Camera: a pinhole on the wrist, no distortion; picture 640 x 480 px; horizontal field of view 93.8 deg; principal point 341.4 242.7 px. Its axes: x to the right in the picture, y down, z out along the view. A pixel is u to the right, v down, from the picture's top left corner.
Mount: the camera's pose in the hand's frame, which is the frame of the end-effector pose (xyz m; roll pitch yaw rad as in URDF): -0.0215 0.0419 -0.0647 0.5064 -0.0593 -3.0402
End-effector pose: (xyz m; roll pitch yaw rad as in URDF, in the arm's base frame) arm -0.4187 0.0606 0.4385 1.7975 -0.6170 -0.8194
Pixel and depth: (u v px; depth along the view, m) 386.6 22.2 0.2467
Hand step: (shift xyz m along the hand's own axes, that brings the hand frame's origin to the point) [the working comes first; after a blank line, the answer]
In the camera's frame: 0.0372 -0.1817 0.2467

-0.0791 0.3160 0.0649
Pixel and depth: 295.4 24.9 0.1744
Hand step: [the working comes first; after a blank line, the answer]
In the camera's frame: -0.0268 -0.1268 0.1744

-0.0093 0.2397 0.0245
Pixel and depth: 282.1 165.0 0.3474
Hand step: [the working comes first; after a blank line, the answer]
In the camera's frame: -0.0688 -0.0901 0.3474

0.0371 0.2965 0.1908
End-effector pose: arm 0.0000 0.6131 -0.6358 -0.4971 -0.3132 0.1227
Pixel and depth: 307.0 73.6 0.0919
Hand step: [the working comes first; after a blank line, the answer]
In the camera's frame: -0.0106 -0.0519 0.0919

-0.0169 0.1328 -0.0102
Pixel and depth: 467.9 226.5 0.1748
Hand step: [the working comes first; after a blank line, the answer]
In the camera's frame: 0.0738 -0.0095 0.1748

-0.0955 0.1279 0.0877
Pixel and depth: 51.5 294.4 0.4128
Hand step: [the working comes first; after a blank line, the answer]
In the camera's frame: -0.3996 0.0713 0.4128

0.3847 0.2218 0.3065
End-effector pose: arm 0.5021 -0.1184 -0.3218 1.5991 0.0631 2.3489
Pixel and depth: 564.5 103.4 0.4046
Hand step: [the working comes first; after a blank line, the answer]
In the camera's frame: 0.3014 -0.1882 0.4046

-0.3419 0.3720 0.2152
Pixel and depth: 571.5 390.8 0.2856
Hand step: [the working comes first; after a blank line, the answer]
In the camera's frame: 0.2195 0.1412 0.2856

-0.2222 0.0366 0.2660
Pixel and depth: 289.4 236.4 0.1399
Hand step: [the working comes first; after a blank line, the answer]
In the camera's frame: -0.0243 -0.0029 0.1399

0.0026 0.1151 0.0546
